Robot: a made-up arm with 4 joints.
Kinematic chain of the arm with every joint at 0, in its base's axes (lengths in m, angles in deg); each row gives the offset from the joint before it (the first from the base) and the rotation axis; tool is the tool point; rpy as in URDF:
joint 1: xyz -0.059 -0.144 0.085 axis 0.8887 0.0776 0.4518
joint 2: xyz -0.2 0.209 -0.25 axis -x
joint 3: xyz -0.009 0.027 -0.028 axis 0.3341 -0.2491 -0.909
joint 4: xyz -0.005 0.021 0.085 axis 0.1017 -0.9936 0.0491
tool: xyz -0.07 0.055 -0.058 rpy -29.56 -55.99 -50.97
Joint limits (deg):
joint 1: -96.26..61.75
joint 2: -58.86..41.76
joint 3: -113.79..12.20
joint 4: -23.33..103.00
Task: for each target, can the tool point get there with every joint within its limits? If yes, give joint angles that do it. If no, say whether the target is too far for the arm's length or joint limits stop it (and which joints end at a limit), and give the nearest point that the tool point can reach.
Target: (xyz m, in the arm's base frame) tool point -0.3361 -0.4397 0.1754
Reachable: no: joint limits stop it (at a limit: joint 1, joint 2, joint 3, joint 4) | nearest point -0.4407 -0.0495 0.1595 | short by 0.404 m
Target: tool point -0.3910 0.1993 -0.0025
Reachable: yes | joints 43.56 28.79 -4.78 64.70
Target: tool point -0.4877 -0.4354 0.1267
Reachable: no: joint limits stop it (at a limit: joint 1, joint 2, joint 4) | nearest point -0.4581 -0.0484 0.1405 | short by 0.388 m
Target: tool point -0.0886 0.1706 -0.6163
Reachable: no: too far | nearest point -0.1808 0.0277 -0.3713 | short by 0.298 m
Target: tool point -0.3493 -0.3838 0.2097
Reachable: no: joint limits stop it (at a limit: joint 1, joint 2, joint 3, joint 4) | nearest point -0.4407 -0.0495 0.1595 | short by 0.350 m
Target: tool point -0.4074 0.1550 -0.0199
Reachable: yes | joints 20.54 -17.61 -2.85 -9.24
